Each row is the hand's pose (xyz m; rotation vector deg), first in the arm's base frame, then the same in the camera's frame.
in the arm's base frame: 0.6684 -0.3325 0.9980 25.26 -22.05 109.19
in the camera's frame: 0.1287 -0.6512 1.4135 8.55 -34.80 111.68
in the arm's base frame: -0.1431 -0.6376 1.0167 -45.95 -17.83 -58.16
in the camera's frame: -0.6567 -0.9331 1.1776 -36.27 -31.90 -66.84
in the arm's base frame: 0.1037 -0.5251 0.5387 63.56 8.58 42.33
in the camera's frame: -0.2733 -0.8214 0.8000 57.20 -7.67 50.40
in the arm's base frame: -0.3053 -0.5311 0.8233 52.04 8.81 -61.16
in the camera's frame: -0.7496 -0.8194 0.9463 61.99 -6.11 -53.73
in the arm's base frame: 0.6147 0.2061 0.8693 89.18 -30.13 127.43
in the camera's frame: 0.1293 -0.1096 1.2861 69.28 -37.23 140.95
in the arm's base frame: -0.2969 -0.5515 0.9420 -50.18 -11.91 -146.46
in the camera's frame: -0.7783 -0.8417 1.0615 -27.18 -15.26 -154.92
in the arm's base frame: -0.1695 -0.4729 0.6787 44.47 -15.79 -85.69
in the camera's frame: -0.5749 -0.7632 0.8512 58.59 -29.03 -80.28
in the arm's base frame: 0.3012 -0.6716 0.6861 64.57 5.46 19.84
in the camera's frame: -0.1336 -0.9754 0.9974 61.81 -11.22 28.34
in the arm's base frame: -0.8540 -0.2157 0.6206 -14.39 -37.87 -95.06
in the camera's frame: -1.2029 -0.4858 0.5929 0.69 -50.23 -100.00
